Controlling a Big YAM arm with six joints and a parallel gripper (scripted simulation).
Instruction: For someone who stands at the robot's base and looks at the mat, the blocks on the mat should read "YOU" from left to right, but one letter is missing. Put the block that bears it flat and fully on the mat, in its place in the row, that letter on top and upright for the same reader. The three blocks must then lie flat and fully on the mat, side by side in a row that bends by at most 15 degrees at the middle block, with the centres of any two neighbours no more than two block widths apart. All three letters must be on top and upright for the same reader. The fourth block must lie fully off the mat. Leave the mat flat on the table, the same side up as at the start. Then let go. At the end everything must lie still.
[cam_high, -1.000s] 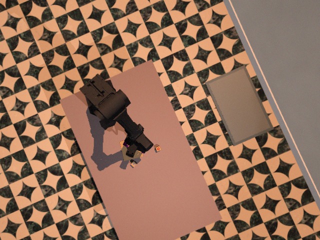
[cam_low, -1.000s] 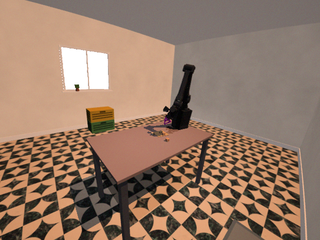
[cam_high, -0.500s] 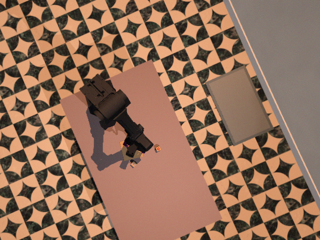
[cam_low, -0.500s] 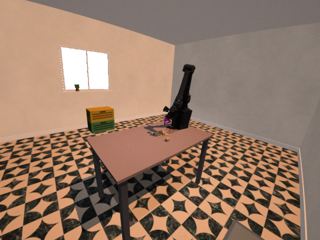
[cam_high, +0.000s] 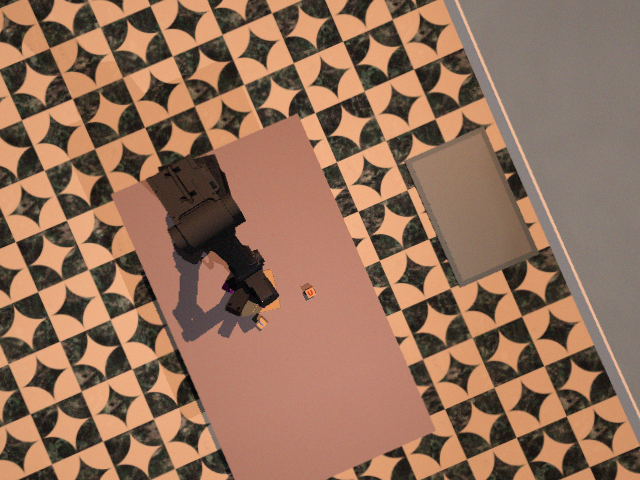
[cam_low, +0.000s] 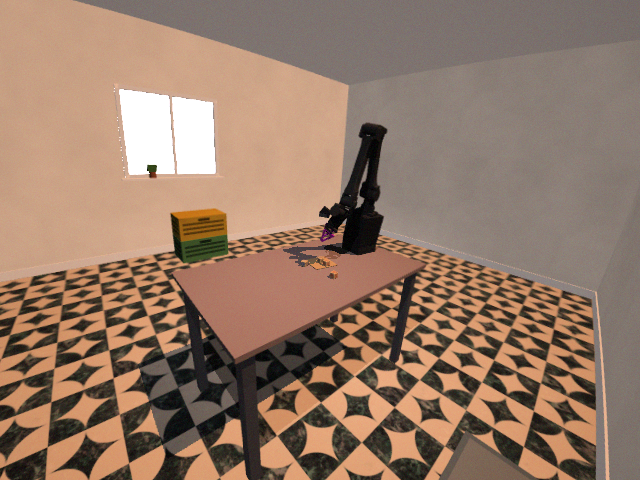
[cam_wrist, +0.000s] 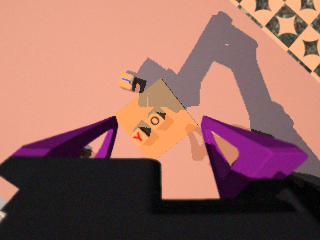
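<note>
Right now my hand is 170 mm to the right of the U block, 130 mm above it and 110 mm short of it. The rest, counted from my hand: O block: 130 mm below, 10 mm ahead; then Y block: 130 mm below, 50 mm to the left, 20 mm ahead; then mat: 150 mm below, 10 mm ahead.
</note>
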